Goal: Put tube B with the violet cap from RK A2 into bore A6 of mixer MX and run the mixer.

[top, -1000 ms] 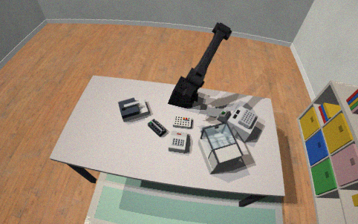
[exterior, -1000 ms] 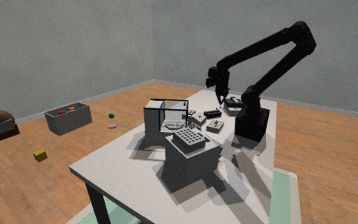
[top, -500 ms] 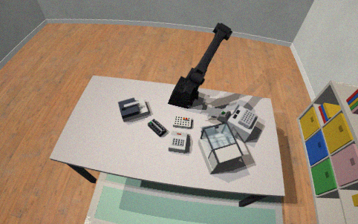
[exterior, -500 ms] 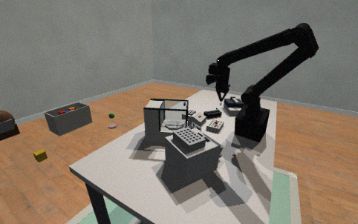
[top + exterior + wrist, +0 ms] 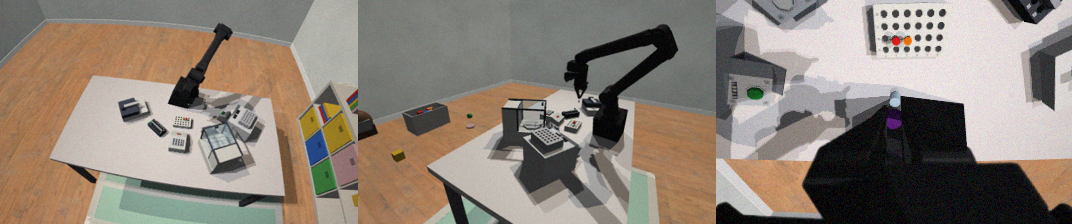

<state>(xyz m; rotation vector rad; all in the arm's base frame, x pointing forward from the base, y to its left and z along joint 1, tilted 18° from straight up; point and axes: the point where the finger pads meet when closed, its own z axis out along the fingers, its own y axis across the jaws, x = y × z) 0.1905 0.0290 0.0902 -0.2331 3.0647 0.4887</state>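
My hand is 20 mm above the tube B. Round my hand: tube rack (30 mm ahead, 30 mm to the right, 220 mm below); red-capped tube (20 mm ahead, 210 mm below); orange-capped tube (20 mm ahead, 20 mm to the right, 210 mm below).
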